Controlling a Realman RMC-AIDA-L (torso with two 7-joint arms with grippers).
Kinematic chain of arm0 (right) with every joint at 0, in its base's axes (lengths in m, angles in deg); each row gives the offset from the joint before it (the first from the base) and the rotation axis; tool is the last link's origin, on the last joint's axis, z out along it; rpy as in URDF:
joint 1: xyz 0 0 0.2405 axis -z
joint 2: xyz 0 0 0 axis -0.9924 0.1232 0
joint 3: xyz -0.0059 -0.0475 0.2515 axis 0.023 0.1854 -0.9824
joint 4: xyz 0 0 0 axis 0.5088 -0.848 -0.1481
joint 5: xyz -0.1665 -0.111 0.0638 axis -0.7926 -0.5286 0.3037
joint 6: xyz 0 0 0 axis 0.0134 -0.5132 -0.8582
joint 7: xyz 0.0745 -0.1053 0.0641 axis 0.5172 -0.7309 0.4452
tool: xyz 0 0 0 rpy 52.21 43.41 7.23
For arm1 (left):
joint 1: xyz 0 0 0.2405 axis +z
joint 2: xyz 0 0 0 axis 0.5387 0.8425 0
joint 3: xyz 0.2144 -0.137 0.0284 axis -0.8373 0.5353 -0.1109
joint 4: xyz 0 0 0 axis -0.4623 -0.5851 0.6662
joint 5: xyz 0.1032 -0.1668 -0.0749 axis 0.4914 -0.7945 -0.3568
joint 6: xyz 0 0 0 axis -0.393 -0.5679 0.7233
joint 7: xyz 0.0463 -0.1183 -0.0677 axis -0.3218 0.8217 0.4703
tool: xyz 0 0 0 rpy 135.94 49.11 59.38
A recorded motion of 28 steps. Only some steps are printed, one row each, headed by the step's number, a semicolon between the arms.
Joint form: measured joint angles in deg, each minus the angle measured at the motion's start. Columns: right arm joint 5, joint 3, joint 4, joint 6, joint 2, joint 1, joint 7; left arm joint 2, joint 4, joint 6, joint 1, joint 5, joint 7, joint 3.
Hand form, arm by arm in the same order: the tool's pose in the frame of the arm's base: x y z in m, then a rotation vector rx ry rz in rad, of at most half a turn. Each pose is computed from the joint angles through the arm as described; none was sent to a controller.
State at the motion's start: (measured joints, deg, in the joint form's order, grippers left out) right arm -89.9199 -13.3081 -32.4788 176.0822 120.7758 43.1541 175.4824; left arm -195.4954 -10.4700 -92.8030 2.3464 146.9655 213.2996 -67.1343
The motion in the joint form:
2: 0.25 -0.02 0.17 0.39 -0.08 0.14 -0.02; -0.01 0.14 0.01 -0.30 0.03 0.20 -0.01
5: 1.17 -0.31 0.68 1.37 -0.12 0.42 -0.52; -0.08 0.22 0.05 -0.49 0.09 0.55 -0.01
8: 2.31 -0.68 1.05 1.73 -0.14 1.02 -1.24; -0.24 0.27 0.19 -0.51 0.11 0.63 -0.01
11: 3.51 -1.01 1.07 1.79 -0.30 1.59 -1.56; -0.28 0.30 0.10 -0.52 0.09 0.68 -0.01
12: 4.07 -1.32 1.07 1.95 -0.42 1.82 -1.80; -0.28 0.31 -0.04 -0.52 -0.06 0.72 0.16
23: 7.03 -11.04 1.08 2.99 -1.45 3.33 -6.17; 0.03 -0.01 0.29 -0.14 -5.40 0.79 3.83
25: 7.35 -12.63 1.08 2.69 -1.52 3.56 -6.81; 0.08 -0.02 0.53 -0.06 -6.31 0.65 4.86
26: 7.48 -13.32 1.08 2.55 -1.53 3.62 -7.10; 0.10 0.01 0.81 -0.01 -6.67 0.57 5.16
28: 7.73 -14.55 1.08 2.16 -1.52 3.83 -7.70; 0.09 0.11 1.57 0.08 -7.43 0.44 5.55
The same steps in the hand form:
2: 0.2979 0.3401 0.0335 -2.3179 2.0178 -0.0247; -0.3154 0.3035 0.0828 -2.4085 -1.7857 -0.3275
5: 0.2959 0.3393 0.0355 -2.3350 2.0154 0.0023; -0.3145 0.3044 0.0820 -2.4069 -1.7922 -0.3283
8: 0.2962 0.3382 0.0373 -2.3426 2.0107 0.0395; -0.3143 0.3044 0.0807 -2.4057 -1.7954 -0.3300
11: 0.2973 0.3373 0.0391 -2.3382 2.0150 0.0776; -0.3140 0.3042 0.0803 -2.4071 -1.7979 -0.3313
12: 0.2976 0.3370 0.0404 -2.3379 2.0160 0.0984; -0.3136 0.3042 0.0806 -2.4068 -1.7993 -0.3390
23: 0.3021 0.3405 0.0636 -2.2910 1.9725 0.3952; -0.3091 0.3110 0.0941 -2.3482 -1.7544 -0.5385
25: 0.3037 0.3415 0.0669 -2.2732 1.9607 0.4386; -0.3092 0.3123 0.0973 -2.3299 -1.7425 -0.5790
26: 0.3042 0.3421 0.0683 -2.2661 1.9547 0.4571; -0.3095 0.3130 0.0983 -2.3211 -1.7368 -0.5924
28: 0.3058 0.3428 0.0705 -2.2504 1.9429 0.4899; -0.3101 0.3148 0.0998 -2.3033 -1.7257 -0.6163

